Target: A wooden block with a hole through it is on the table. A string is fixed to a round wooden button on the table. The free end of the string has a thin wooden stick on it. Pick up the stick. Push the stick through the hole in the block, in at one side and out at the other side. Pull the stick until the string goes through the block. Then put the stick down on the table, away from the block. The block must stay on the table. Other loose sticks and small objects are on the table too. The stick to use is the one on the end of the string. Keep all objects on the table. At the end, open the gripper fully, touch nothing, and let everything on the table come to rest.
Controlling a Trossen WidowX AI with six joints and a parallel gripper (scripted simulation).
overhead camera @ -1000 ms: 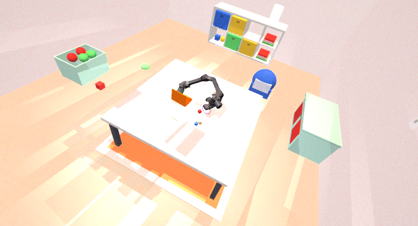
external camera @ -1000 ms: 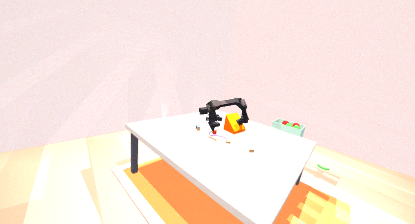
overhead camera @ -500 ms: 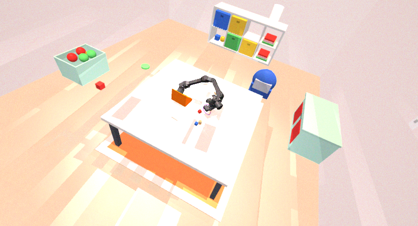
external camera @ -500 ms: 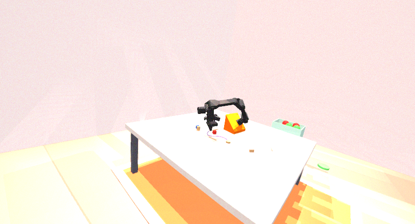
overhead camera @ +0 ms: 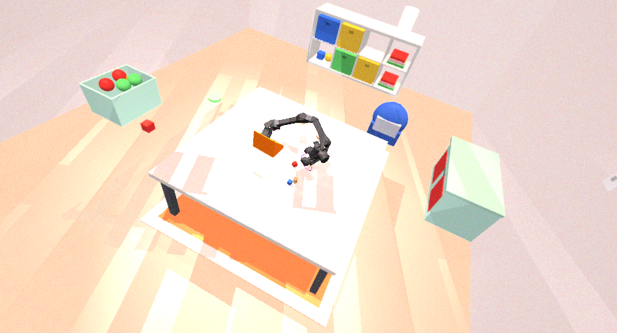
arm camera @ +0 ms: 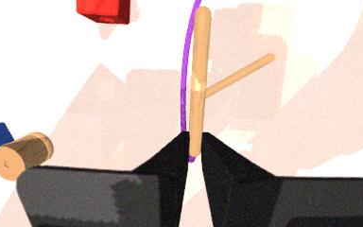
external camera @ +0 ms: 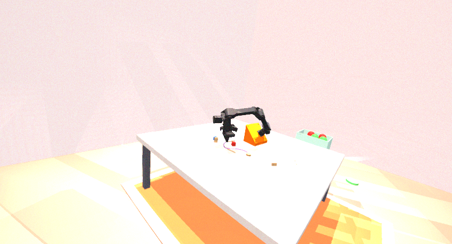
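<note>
Right now my gripper tip is 110 mm past the red cube, 10 mm to the left of it and 50 mm above it. From my gripper tip the other things lie so: short wooden cylinder 40 mm behind, 150 mm to the right, 40 mm below; then wooden stick 10 mm behind, 30 mm to the left, 60 mm below; then round wooden button 70 mm behind, 170 mm to the left, 50 mm below.
</note>
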